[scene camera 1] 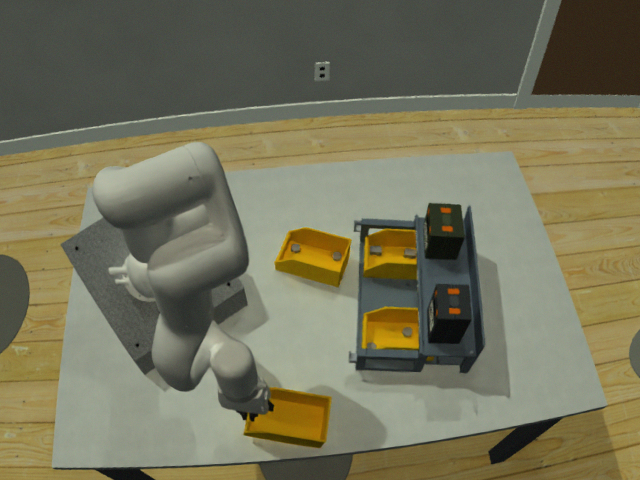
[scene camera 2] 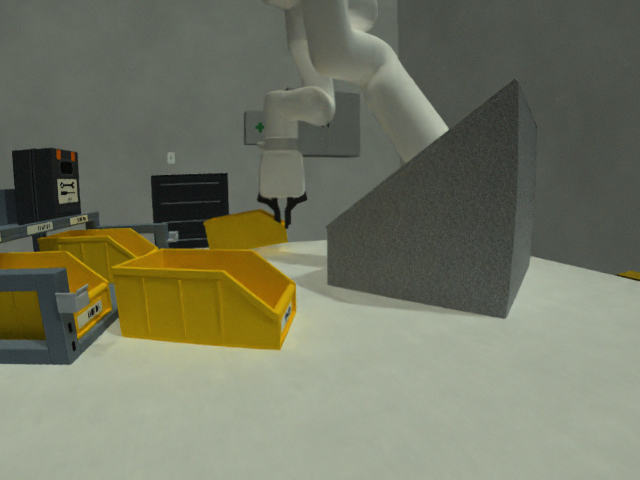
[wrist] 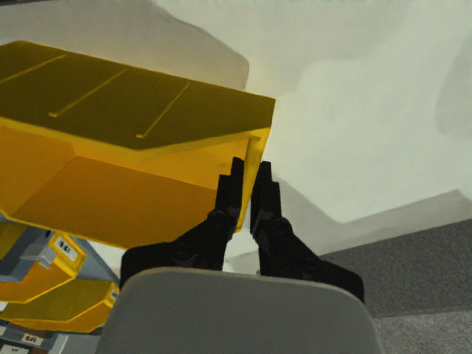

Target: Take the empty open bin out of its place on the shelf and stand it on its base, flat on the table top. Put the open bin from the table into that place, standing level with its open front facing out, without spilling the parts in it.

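Yellow bin: visible in scene camera 1 (299, 418), the wrist view and scene camera 2. On the bin, (scene camera 2: 252, 229) and (wrist: 158, 212) are the same spot.
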